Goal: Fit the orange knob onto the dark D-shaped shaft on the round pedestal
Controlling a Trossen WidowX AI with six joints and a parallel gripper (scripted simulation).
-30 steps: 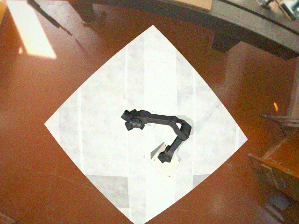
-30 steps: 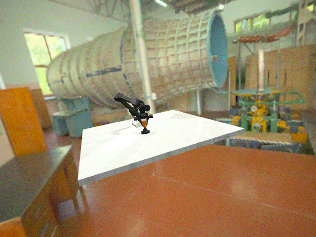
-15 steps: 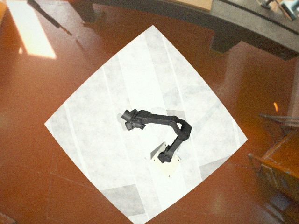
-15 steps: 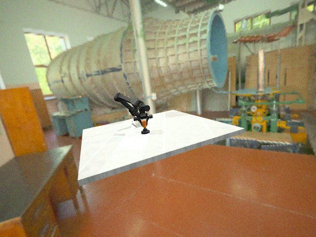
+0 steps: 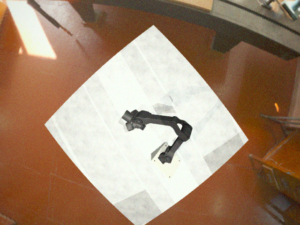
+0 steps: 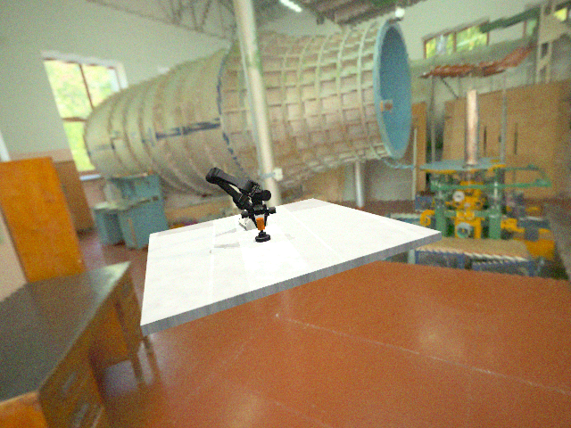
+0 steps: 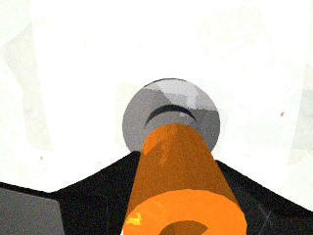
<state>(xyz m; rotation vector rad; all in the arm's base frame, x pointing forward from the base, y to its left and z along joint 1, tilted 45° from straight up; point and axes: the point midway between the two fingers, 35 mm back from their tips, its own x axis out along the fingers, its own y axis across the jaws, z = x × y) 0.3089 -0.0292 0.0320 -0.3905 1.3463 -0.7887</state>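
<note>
My gripper tip is 2 cm below the orange knob. The rest, counted from my gripper tip: pedestal: 4 cm below.
</note>
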